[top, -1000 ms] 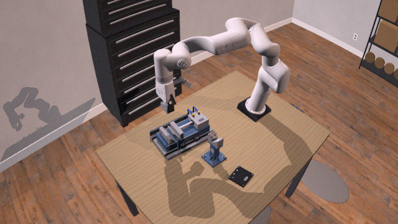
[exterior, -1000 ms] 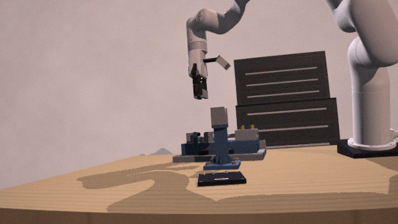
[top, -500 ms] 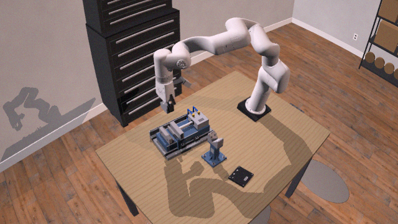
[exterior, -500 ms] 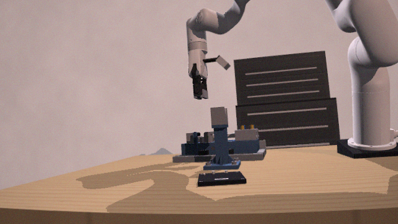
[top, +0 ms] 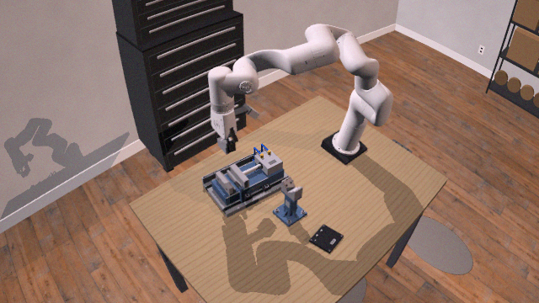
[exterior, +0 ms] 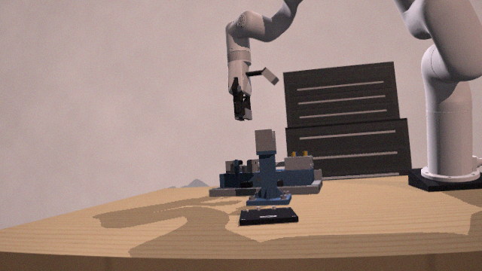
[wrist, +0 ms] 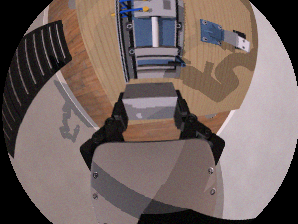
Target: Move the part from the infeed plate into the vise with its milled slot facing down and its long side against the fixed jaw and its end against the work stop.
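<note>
Now: the white cylinder rod 80 mm behind my hand, 40 mm to the left of it and 170 mm below it. Round my hand: part: 20 mm below; air cylinder: 160 mm behind, 50 mm to the left, 170 mm below.
</note>
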